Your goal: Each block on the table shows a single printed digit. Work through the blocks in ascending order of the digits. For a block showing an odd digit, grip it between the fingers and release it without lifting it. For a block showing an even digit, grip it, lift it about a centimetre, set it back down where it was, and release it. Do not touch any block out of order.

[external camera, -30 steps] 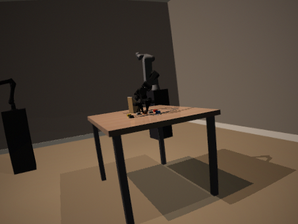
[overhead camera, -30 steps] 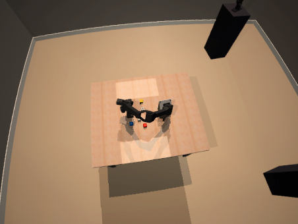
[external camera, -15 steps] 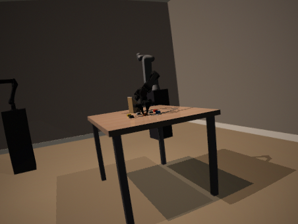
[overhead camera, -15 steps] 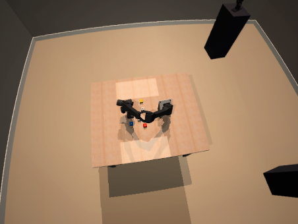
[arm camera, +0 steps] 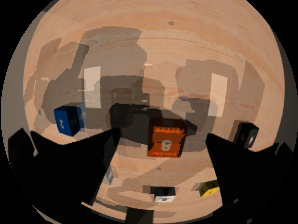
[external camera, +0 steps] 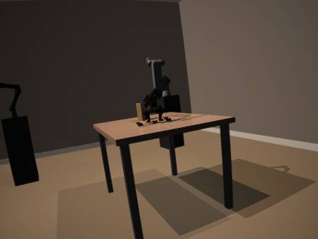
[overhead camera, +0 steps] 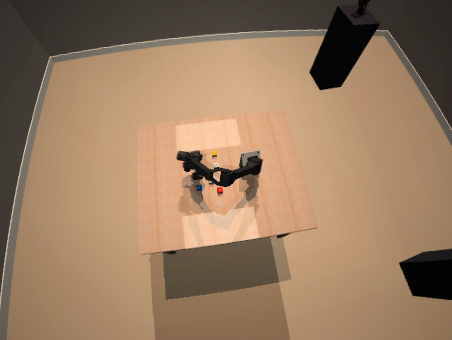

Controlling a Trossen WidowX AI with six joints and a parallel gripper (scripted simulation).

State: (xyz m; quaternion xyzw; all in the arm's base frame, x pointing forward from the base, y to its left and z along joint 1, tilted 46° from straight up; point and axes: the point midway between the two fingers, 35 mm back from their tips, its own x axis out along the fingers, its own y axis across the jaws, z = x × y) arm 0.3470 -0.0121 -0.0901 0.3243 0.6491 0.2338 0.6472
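My gripper tip is right at the orange block. From my gripper tip the other things lie so: grey block: 70 mm behind, 90 mm to the left; then black block: 20 mm behind, 130 mm to the right; then blue block: 20 mm ahead, 120 mm to the left.
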